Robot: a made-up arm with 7 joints. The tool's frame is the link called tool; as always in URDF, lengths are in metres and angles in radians.
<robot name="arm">
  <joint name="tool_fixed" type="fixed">
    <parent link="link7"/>
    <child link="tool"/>
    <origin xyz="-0.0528 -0.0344 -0.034" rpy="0 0 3.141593"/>
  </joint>
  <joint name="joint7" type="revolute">
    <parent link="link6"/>
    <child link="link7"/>
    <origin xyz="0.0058 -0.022 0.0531"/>
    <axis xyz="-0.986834 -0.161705 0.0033"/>
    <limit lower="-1.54" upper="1.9" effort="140" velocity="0.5"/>
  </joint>
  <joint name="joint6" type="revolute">
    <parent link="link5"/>
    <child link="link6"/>
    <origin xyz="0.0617 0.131 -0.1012"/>
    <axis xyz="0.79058 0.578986 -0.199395"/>
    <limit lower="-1.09" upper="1.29" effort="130" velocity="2.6"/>
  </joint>
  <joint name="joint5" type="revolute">
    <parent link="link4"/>
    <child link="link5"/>
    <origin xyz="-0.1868 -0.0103 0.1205"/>
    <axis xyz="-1 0 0"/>
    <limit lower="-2.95" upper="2.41" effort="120" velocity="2.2"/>
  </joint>
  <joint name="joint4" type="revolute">
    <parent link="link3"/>
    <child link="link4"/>
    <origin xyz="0.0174 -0.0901 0"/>
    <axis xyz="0 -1 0"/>
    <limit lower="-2.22" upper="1.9" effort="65" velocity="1.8"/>
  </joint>
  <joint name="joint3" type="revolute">
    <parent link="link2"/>
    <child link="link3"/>
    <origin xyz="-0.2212 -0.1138 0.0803"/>
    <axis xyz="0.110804 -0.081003 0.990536"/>
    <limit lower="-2.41" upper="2.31" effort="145" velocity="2.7"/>
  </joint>
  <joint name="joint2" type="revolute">
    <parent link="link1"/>
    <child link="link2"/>
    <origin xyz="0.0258 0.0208 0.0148"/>
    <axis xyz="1 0 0"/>
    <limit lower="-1.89" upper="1.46" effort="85" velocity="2.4"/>
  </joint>
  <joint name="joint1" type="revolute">
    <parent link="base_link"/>
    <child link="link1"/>
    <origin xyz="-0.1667 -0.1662 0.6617"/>
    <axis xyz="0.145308 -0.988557 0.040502"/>
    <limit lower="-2.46" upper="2.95" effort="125" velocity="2.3"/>
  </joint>
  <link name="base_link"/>
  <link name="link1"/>
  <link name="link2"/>
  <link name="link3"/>
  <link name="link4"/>
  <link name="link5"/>
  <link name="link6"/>
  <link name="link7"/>
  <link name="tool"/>
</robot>
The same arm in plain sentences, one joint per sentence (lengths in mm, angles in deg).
The arm has seven revolute joints in a row. What follows holds with every joint at zero, and every direction is one of the base frame's. Joint 1 lies 166.7 mm along -x and 166.2 mm along -y and 661.7 mm along +z from the base frame's origin and rotates about the direction (0.145294, -0.988559, 0.040498), from -140.95 to 169.02 deg. Joint 2 lies 25.8 mm along +x and 20.8 mm along +y and 14.8 mm along +z from joint 1 and rotates about +x, from -108.29 to 83.65 deg. Joint 3 lies 221.2 mm along -x and 113.8 mm along -y and 80.3 mm along +z from joint 2 and rotates about the direction (0.110804, -0.081003, 0.990536), from -138.08 to 132.35 deg. Joint 4 lies 17.4 mm along +x and 90.1 mm along -y from joint 3 and rotates about -y, from -127.2 to 108.86 deg. Joint 5 lies 186.8 mm along -x and 10.3 mm along -y and 120.5 mm along +z from joint 4 and rotates about -x, from -169.02 to 138.08 deg. Joint 6 lies 61.7 mm along +x and 131 mm along +y and 101.2 mm along -z from joint 5 and rotates about the direction (0.79058, 0.578986, -0.199395), from -62.45 to 73.91 deg. Joint 7 lies 5.8 mm along +x and 22 mm along -y and 53.1 mm along +z from joint 6 and rotates about the direction (-0.986834, -0.161705, 0.0033), from -88.24 to 108.86 deg. The tool frame, which is the frame that the pose is given for, lies 52.8 mm along -x and 34.4 mm along -y and 34 mm along -z from joint 7; its axes are the base frame's turned by roll 0, pitch 0 and yaw -180 deg (as in URDF: about the fixed x, then y, then z).
